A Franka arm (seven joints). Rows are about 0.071 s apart.
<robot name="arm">
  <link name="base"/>
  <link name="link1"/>
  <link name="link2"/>
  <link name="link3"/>
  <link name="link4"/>
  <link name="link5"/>
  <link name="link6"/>
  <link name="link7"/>
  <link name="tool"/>
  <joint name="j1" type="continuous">
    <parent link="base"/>
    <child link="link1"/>
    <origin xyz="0 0 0.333" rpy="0 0 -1.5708"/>
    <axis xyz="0 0 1"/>
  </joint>
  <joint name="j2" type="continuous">
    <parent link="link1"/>
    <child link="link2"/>
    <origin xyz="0 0 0" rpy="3.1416 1.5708 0"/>
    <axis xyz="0 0 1"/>
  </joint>
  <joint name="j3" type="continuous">
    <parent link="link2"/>
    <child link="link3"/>
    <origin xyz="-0.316 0 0" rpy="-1.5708 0 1.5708"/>
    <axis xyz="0 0 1"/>
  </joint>
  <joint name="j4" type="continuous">
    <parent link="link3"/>
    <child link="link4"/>
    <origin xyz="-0.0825 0 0" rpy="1.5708 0 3.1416"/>
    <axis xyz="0 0 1"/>
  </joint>
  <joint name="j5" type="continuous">
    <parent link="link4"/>
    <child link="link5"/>
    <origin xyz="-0.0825 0.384 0" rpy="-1.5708 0 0"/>
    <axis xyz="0 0 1"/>
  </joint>
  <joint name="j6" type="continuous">
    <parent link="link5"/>
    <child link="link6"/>
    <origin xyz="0 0 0" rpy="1.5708 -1.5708 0"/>
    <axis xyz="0 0 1"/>
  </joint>
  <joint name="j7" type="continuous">
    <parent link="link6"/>
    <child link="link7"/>
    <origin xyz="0 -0.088 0" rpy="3.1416 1.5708 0"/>
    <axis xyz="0 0 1"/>
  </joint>
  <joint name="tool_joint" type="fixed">
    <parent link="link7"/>
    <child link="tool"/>
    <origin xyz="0 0 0.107" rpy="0 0 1.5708"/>
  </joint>
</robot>
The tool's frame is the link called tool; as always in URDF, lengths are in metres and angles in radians. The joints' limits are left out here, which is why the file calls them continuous.
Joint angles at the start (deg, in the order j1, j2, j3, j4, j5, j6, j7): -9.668 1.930 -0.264 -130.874 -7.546 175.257 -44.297
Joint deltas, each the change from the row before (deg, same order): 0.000 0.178 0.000 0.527 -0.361 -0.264 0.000; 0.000 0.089 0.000 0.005 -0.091 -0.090 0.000; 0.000 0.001 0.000 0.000 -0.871 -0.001 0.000; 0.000 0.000 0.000 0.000 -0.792 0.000 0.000; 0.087 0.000 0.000 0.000 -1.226 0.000 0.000; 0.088 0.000 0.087 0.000 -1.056 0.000 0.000; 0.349 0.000 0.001 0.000 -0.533 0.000 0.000; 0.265 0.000 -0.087 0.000 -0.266 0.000 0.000; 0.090 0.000 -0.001 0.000 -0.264 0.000 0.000; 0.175 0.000 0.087 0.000 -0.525 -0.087 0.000
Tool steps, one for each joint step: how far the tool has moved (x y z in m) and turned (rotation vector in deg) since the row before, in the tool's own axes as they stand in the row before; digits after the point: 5 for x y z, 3 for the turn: 0.00213 0.00202 0.00005 -0.113 0.004 -0.356; -0.00030 -0.00057 0.00087 0.123 -0.122 -0.092; 0.00082 -0.00086 0.00001 -0.054 -0.055 -0.868; 0.00075 -0.00078 0.00000 -0.050 -0.049 -0.789; 0.00184 -0.00173 -0.00003 -0.045 -0.028 -1.285; 0.00240 -0.00206 -0.00006 -0.001 0.035 -1.179; 0.00335 -0.00253 -0.00014 0.093 0.167 -0.789; 0.00171 -0.00127 -0.00007 0.045 0.084 -0.398; 0.00098 -0.00076 -0.00004 0.015 0.035 -0.329; 0.00253 -0.00208 0.00002 0.120 0.058 -0.714
